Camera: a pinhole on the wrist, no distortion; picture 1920 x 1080 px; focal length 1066.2 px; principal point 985.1 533.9 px. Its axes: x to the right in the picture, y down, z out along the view. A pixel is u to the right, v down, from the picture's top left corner.
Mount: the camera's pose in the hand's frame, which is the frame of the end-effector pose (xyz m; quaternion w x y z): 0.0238 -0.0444 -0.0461 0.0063 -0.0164 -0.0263 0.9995
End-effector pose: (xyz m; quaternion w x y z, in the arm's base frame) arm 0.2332 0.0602 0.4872 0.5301 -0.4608 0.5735 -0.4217
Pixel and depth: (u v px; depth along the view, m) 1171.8 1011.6 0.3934
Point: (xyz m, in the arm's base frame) 0.5874 0.0677 0.7062
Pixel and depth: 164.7 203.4 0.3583
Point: 0.5510 -0.2102 0.3542
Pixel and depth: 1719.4 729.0 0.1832
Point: 0.3721 0.1481 0.5837
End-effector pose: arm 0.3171 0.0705 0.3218 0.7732 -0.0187 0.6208 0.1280
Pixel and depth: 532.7 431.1 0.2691
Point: 0.5674 0.1029 0.2446
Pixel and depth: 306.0 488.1 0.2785
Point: 0.5933 0.1010 0.1846
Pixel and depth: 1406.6 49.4 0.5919
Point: 0.7558 0.3242 0.6918
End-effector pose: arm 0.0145 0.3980 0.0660 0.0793 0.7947 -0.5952 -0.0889
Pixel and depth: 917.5 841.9 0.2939
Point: 0.1008 0.4030 -0.2055
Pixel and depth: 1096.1 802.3 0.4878
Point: 0.0791 0.4855 -0.3968
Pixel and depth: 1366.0 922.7 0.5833
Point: 0.1007 0.6649 -0.4937
